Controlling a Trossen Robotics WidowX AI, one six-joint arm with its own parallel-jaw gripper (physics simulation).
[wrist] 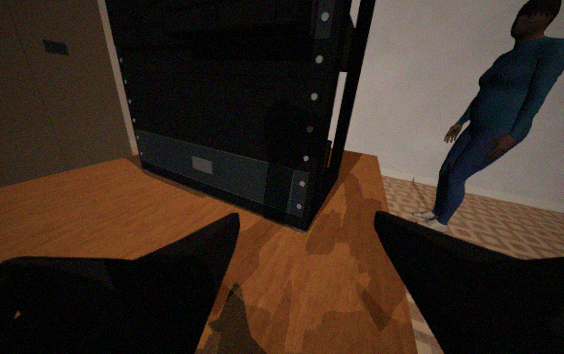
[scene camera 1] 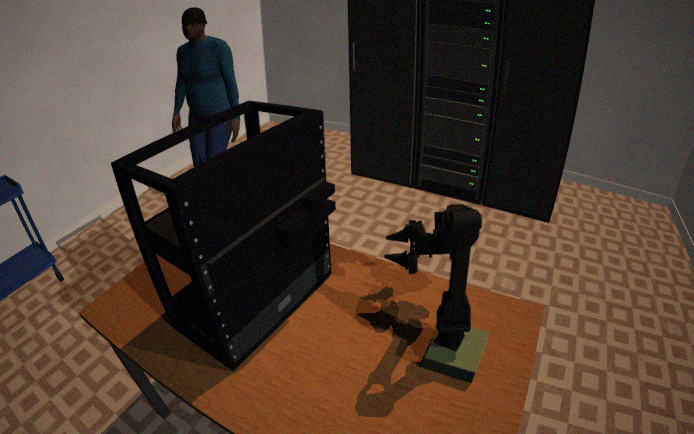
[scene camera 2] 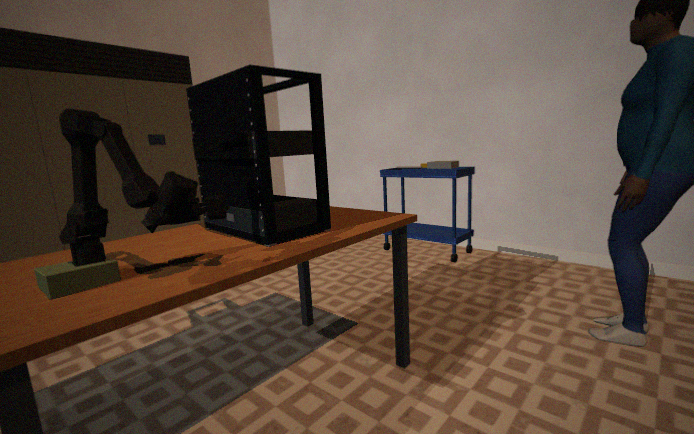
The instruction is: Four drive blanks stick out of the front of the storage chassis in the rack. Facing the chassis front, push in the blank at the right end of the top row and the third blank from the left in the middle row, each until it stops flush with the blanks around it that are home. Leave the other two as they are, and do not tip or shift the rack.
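Note:
The black rack stands upright on the table. Its storage chassis has a very dark front. In scene camera 1, two blanks stick out at the right end, an upper blank and a lower blank. Another protruding blank shows faintly nearer the middle. The fourth and the exact rows cannot be made out. In the wrist view the blanks are lost in the dark. My gripper is open and empty, apart from the rack, in front of its right side and below the protruding right-end blanks.
The arm stands on a green base block on the wooden table. A person stands beyond the rack. A blue cart stands by the wall, and tall server cabinets stand behind.

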